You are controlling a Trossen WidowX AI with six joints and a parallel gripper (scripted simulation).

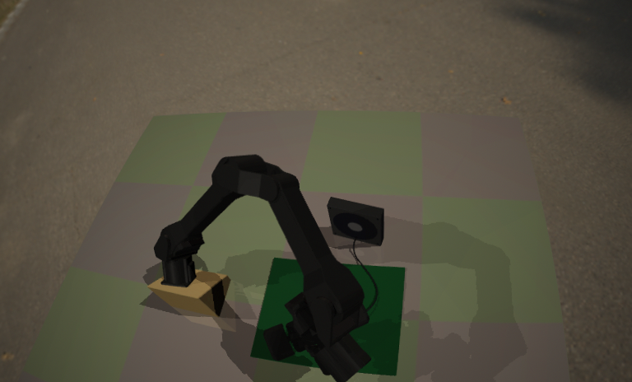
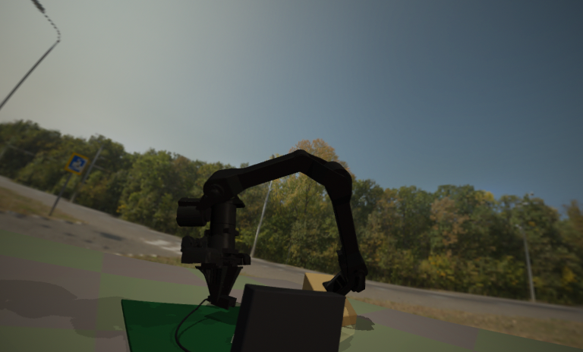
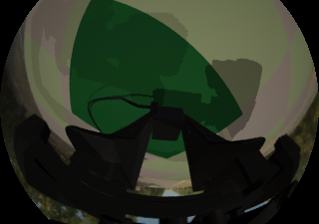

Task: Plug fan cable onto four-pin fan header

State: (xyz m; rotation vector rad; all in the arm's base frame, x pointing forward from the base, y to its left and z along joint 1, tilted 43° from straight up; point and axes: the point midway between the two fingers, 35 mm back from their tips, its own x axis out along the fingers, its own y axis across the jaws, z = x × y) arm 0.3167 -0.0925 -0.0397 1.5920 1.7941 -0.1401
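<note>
The green board is 20 mm ahead of my gripper tip, 50 mm to the left of it and 50 mm below it. Round my gripper tip: black plug: 10 mm to the left; black fan: 70 mm ahead, 230 mm to the left, 20 mm above.
</note>
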